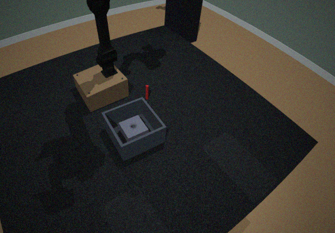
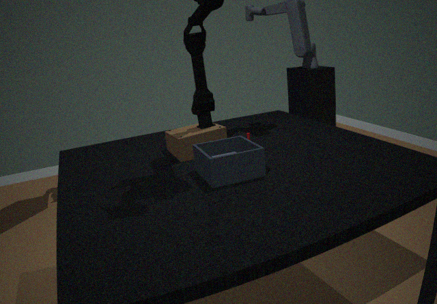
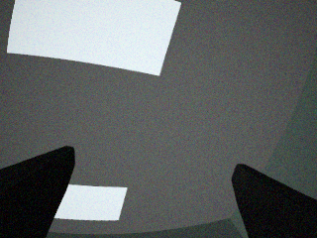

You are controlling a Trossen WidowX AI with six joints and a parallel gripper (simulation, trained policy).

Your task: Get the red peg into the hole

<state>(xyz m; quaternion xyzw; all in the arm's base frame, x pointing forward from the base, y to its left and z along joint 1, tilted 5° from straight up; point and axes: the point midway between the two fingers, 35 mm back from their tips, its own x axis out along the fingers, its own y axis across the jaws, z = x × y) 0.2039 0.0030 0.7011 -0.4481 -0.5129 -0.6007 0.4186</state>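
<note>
Right now the red peg is 1 cm ahead of my gripper tip, 16 cm to the left of it and 80 cm below it. Also, from my gripper tip: grey box 17 cm ahead, 1 cm to the right, 81 cm below.
</note>
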